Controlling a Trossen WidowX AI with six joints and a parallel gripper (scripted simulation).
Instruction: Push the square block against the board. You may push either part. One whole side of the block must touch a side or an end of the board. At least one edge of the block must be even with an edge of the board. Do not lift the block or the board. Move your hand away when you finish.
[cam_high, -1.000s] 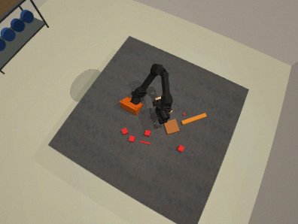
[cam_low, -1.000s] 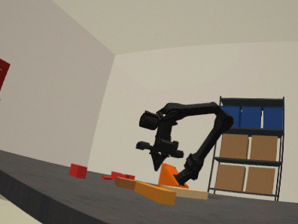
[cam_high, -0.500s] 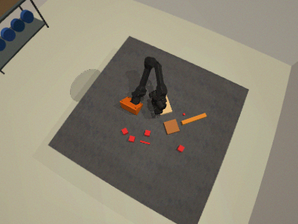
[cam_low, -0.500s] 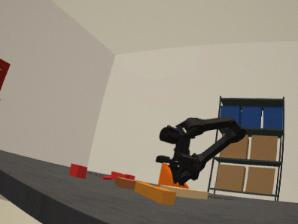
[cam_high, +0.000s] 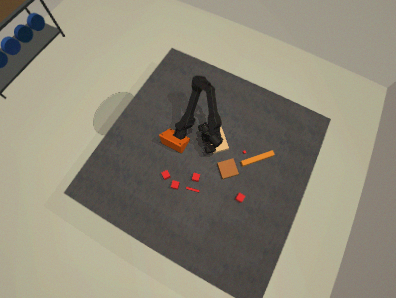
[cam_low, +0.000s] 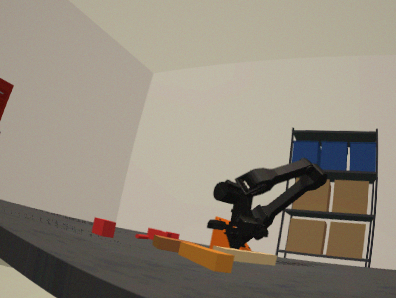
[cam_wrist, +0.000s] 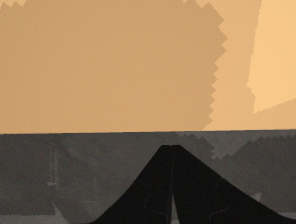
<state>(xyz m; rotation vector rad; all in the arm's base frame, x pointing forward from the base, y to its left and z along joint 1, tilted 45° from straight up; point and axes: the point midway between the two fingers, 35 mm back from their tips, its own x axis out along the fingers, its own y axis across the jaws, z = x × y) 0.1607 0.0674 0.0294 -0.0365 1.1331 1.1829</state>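
The square block lies 20 cm ahead of my gripper tip, 8 cm to the right of it and 1 cm above it. The rest, counted from my gripper tip: thin red strip 30 cm to the right, 9 cm ahead; then orange board 33 cm ahead, 8 cm to the left, 1 cm above.
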